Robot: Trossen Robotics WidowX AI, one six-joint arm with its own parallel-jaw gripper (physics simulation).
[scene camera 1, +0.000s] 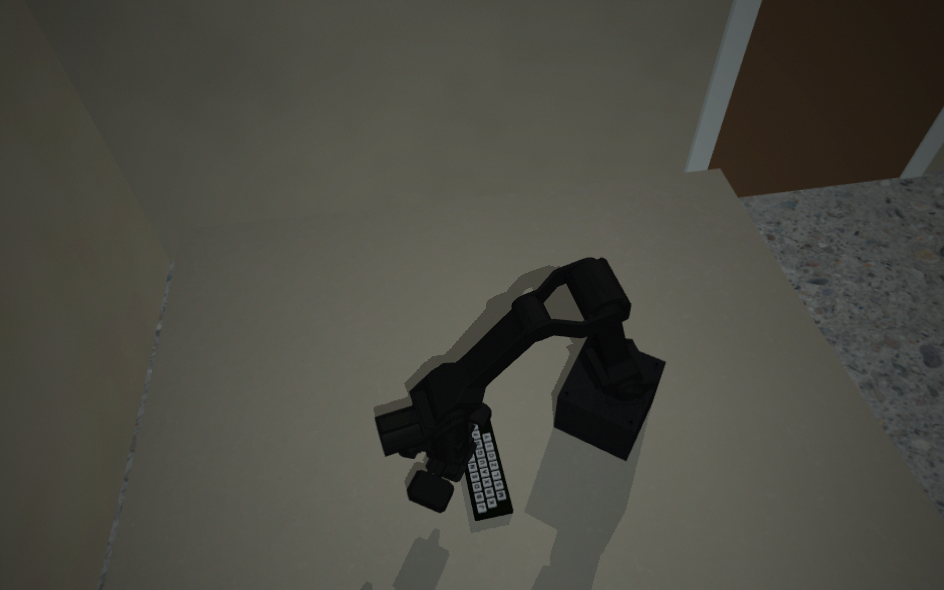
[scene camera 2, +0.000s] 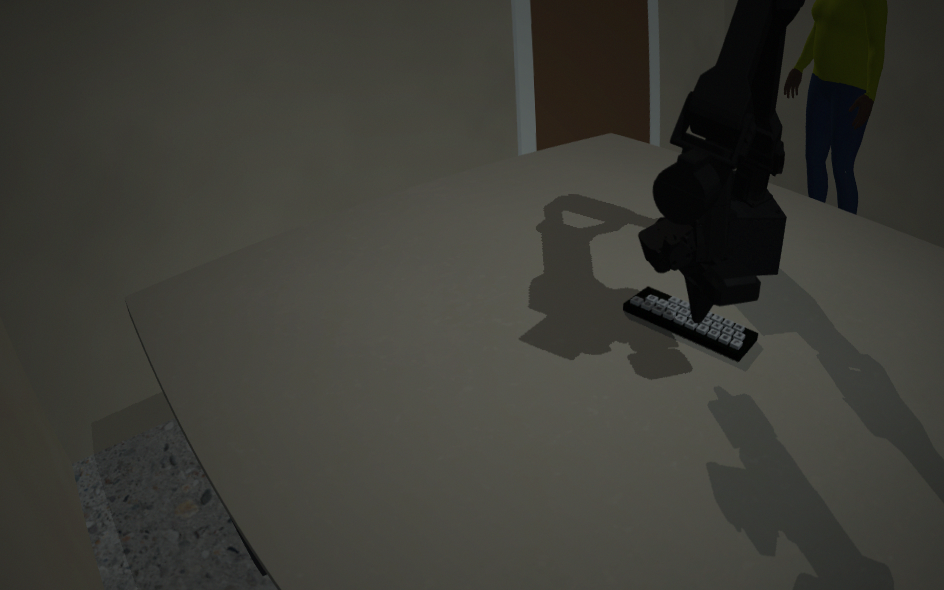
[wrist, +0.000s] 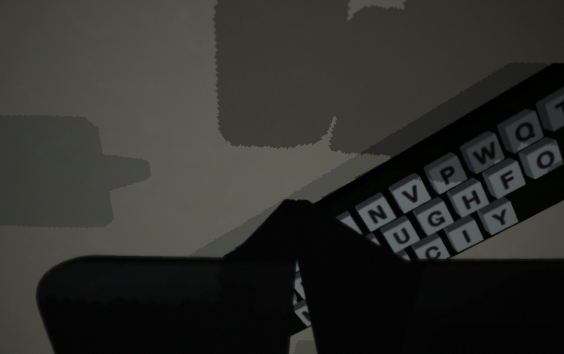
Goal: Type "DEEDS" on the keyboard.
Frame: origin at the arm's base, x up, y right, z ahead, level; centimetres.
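Seen in the pictures: gripper, fingertip midpoint: [scene camera 1: 453, 476] [scene camera 2: 697, 321] [wrist: 294, 211]; arm's base, origin of the base link: [scene camera 1: 624, 386] [scene camera 2: 749, 193].
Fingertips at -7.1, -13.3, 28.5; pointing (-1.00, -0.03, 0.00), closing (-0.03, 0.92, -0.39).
Offsets run from my fingertips to a thing's top centre, as dx, dy, dz. Level surfaces: height alone.
The keyboard {-2.8, +4.5, -4.6} [scene camera 1: 505, 512] [scene camera 2: 747, 349] [wrist: 420, 170] is a slim black board with light grey letter keys, lying on the table. In the wrist view the keys N {-2.8, +3.2, -3.0} [wrist: 378, 212], V {-2.8, +5.0, -2.6} [wrist: 411, 192], P {-2.8, +6.8, -2.2} [wrist: 446, 174], W and Q show in one row, with U, G, H, F, O and C, I, Y beside them. My gripper [scene camera 2: 698, 320] [wrist: 294, 211] is shut and empty, its tips pointing down over the keyboard. The fingers hide the keys left of N, including D, E and S; a key edge shows beside them. I cannot tell whether the tips touch a key.
The arm's base [scene camera 1: 602, 417] stands on the table {dx -4.6} [scene camera 1: 278, 361] [scene camera 2: 348, 389] near the keyboard. Arm shadows fall across the table. A wall rises behind the table. A brown door [scene camera 1: 835, 90] [scene camera 2: 591, 69] and a person in a yellow-green top [scene camera 2: 842, 41] are beyond the table edge.
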